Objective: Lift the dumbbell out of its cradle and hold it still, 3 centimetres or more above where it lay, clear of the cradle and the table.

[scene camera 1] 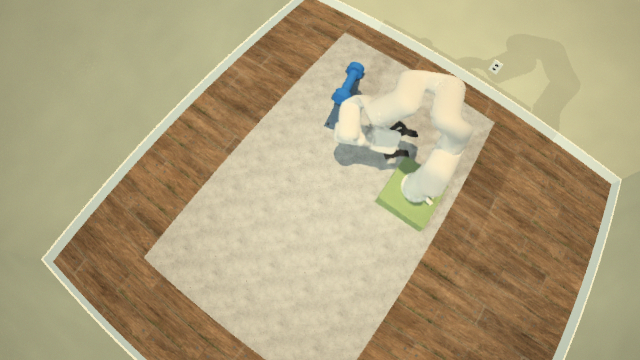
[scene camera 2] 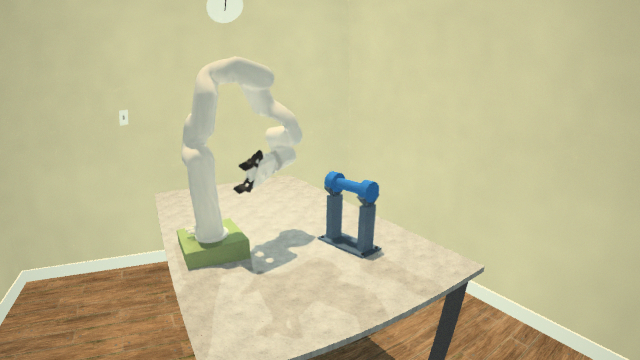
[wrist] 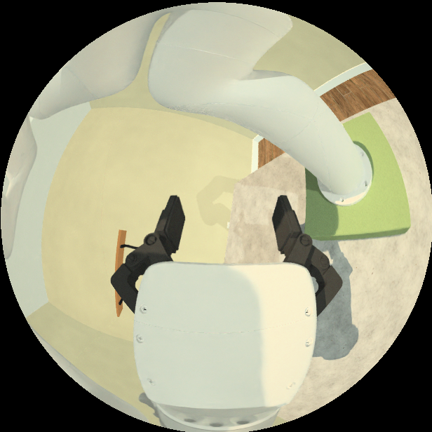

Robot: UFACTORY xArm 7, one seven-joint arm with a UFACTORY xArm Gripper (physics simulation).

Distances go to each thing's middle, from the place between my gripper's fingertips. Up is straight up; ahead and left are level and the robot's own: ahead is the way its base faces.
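There is the dark blue-grey cradle (scene camera 2: pixel 362 247), 15 cm below my hand, 37 cm ahead of it and 4 cm to the right of it. The blue dumbbell (scene camera 2: pixel 367 189) I find 4 cm below my hand, 4 cm to the right of it and 37 cm ahead of it.
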